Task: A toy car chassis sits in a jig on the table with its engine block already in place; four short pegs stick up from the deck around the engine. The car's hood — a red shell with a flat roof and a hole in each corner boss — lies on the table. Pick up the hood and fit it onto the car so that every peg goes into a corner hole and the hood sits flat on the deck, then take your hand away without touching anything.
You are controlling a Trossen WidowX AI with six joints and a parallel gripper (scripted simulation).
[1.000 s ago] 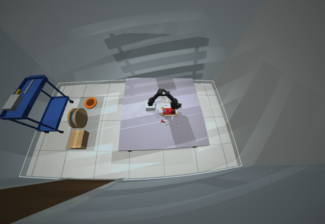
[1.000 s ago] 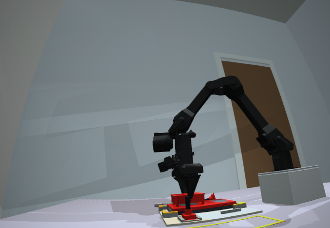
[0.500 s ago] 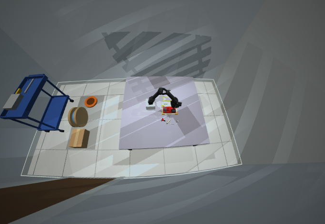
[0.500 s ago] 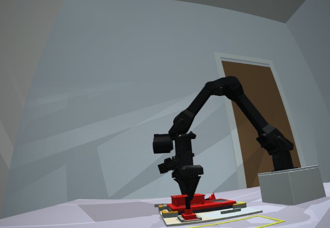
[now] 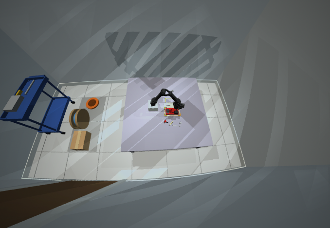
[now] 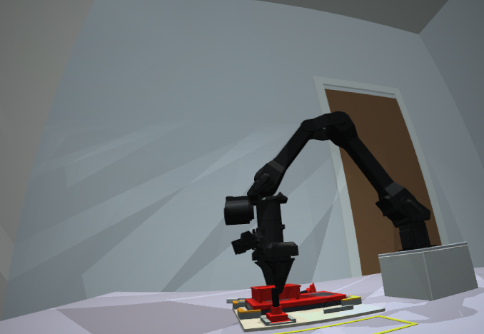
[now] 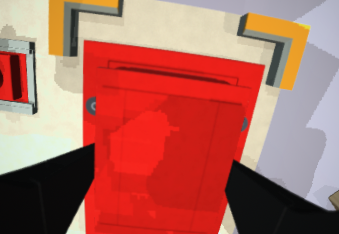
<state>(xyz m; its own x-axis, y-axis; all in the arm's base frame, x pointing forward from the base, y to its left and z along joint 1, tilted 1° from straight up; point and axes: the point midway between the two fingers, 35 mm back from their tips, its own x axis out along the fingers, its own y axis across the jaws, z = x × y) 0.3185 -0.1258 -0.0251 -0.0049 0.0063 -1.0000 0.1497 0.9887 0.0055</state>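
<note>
The red hood lies right at my gripper tip. Round my gripper tip: white wheel 6 cm ahead, 40 cm to the left, 3 cm below.
</note>
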